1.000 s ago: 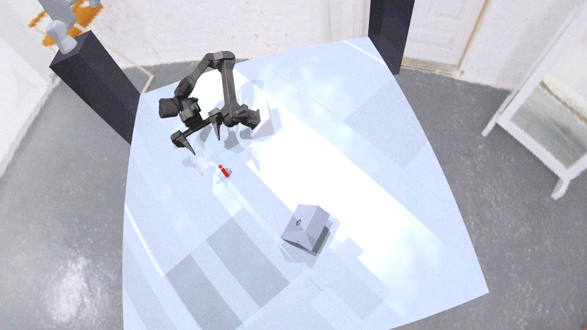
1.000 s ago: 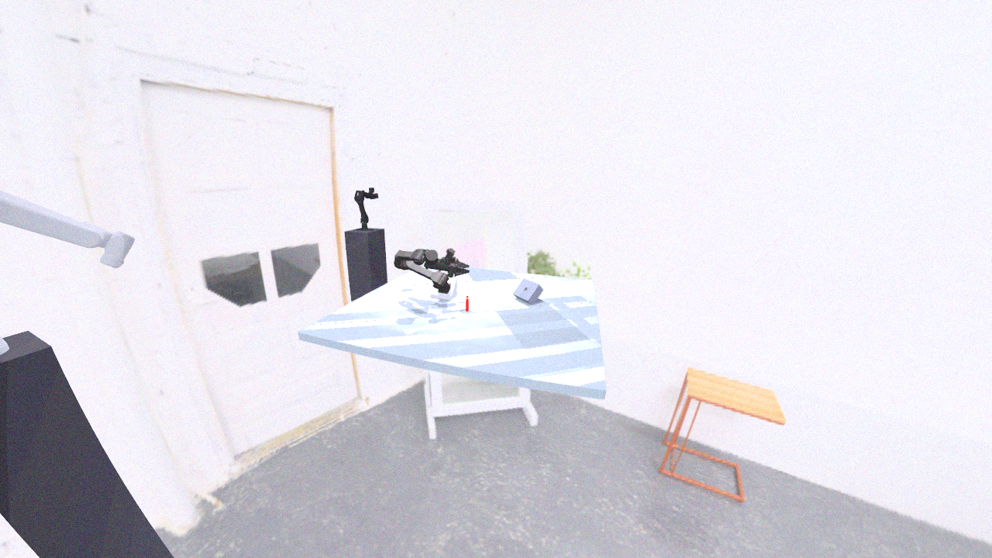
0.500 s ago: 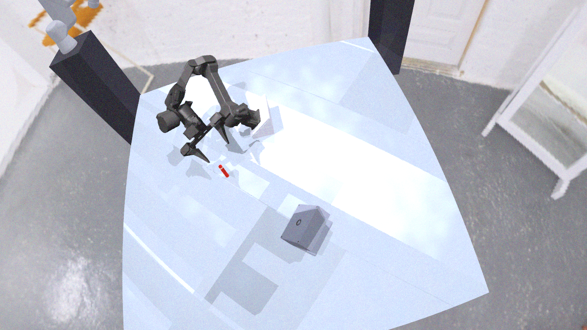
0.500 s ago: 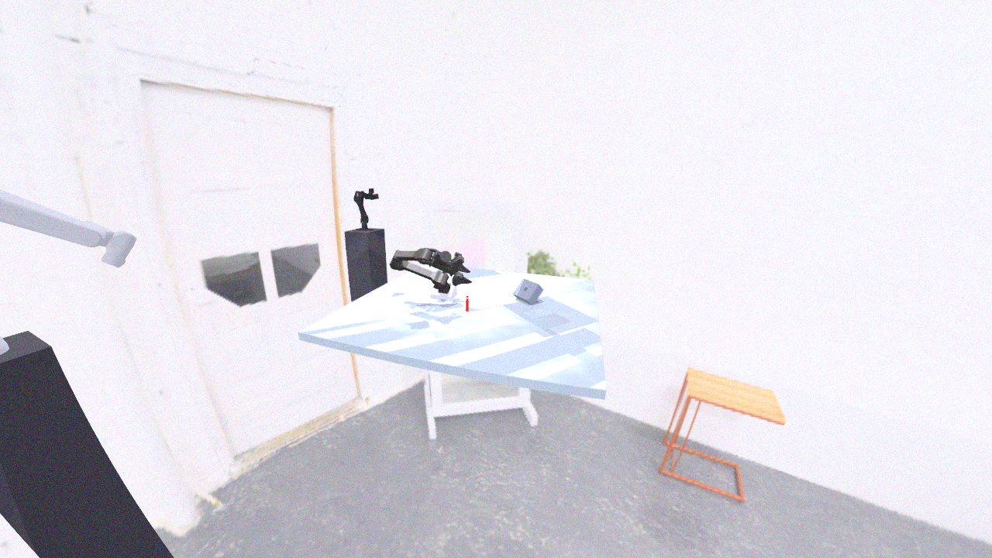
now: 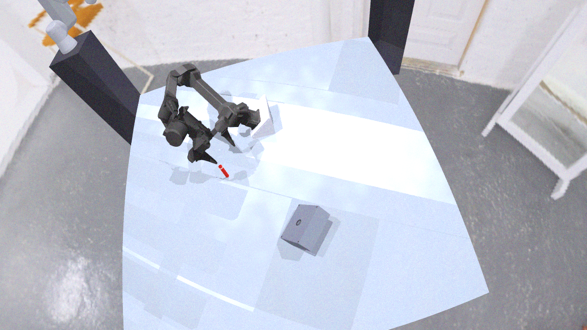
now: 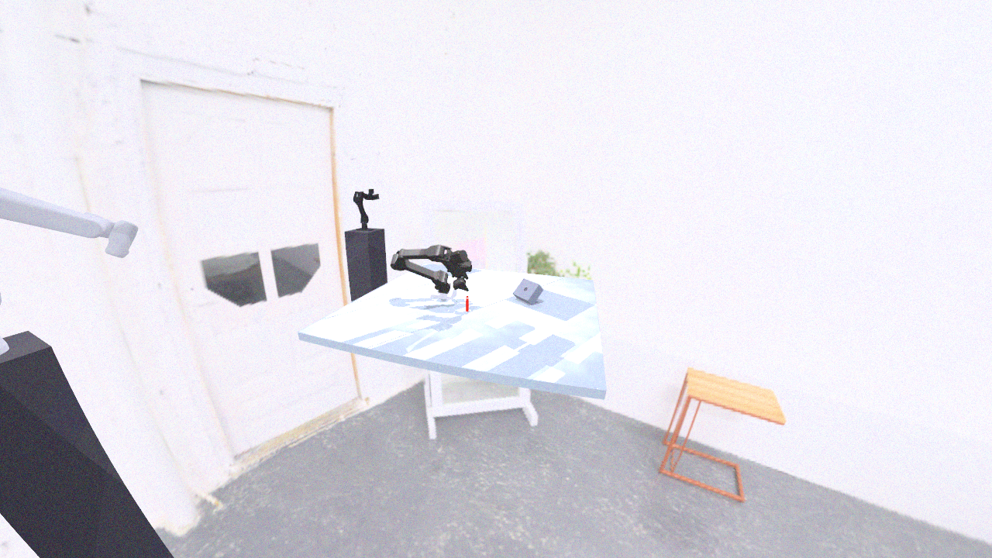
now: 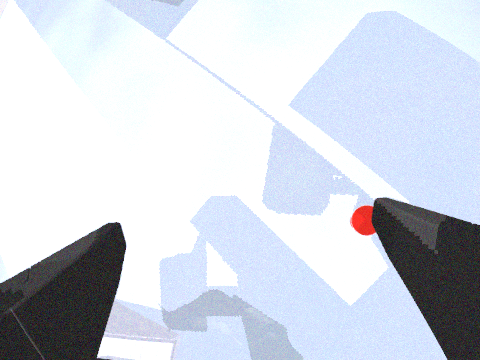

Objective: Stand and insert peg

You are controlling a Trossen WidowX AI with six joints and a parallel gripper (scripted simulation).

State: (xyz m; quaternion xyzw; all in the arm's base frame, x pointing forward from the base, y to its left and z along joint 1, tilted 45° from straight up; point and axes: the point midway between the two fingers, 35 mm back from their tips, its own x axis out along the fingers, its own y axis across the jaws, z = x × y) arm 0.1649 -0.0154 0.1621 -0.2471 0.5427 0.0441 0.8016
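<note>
My gripper tip is now 70 mm above the red peg, 40 mm to the left of it and 10 mm short of it. From my gripper tip the other things lie so: grey sloped panel (280 mm ahead, 210 mm to the left, 70 mm below).
</note>
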